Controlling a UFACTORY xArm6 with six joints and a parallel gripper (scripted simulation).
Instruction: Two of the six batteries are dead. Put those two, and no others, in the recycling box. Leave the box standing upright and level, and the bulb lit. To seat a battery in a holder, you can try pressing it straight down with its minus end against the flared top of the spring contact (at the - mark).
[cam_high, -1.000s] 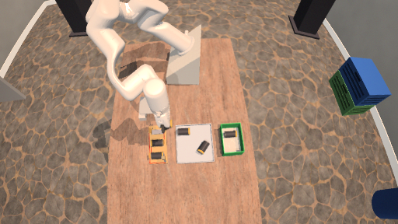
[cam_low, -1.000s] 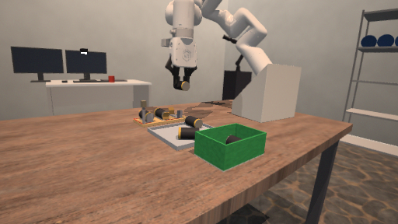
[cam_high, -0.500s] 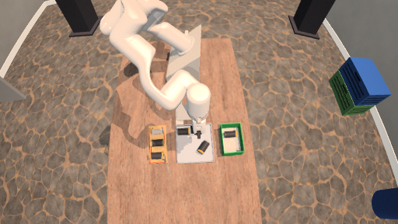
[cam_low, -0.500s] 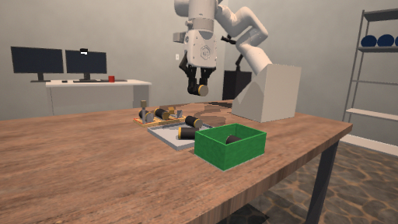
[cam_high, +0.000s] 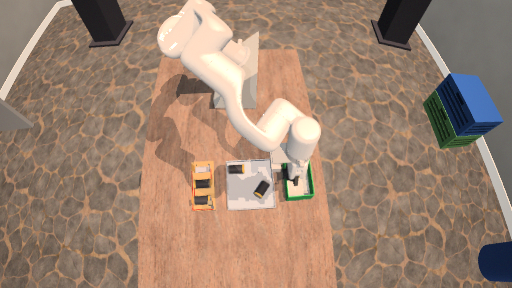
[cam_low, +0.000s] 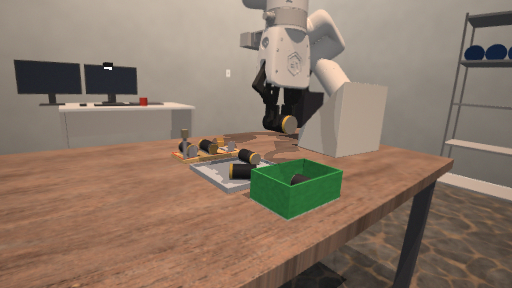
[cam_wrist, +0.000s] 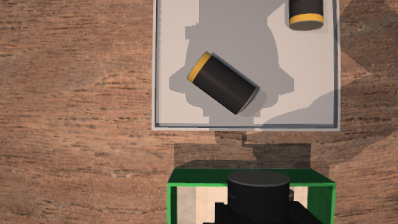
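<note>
Right now my hand is 2 cm past the green recycling box, 4 cm to the right of it and 14 cm above it. From my hand the other things lie so: grey tray: 1 cm ahead, 14 cm to the right, 15 cm below.
</note>
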